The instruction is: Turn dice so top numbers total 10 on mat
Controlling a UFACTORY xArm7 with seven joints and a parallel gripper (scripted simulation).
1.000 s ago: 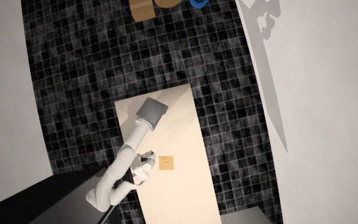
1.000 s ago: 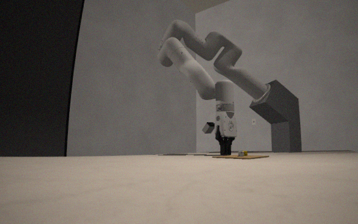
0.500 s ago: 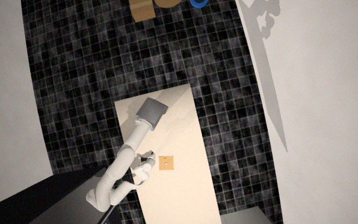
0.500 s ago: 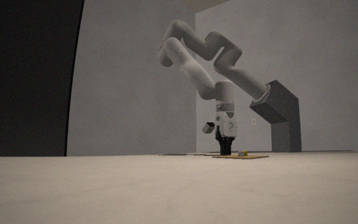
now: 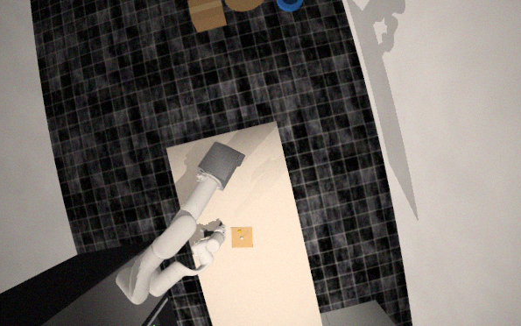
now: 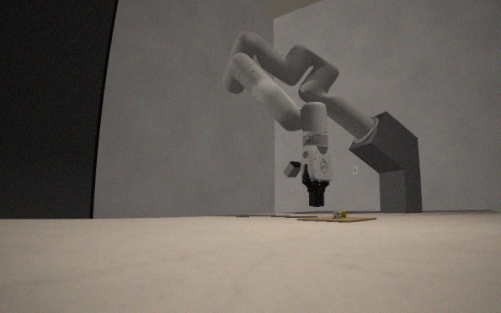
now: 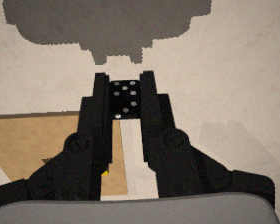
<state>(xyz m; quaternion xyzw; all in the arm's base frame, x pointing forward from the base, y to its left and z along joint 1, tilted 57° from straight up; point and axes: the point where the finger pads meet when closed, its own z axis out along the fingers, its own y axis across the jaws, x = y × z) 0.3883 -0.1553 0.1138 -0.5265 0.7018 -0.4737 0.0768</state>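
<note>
Now: the pale die 130 mm ahead of my hand, 60 mm to the left of it and 40 mm below it. Also, from my hand: tan mat (130 mm ahead, 60 mm to the left, 50 mm below); yellow die (80 mm ahead, 70 mm to the left, 40 mm below); black die (10 mm below).
</note>
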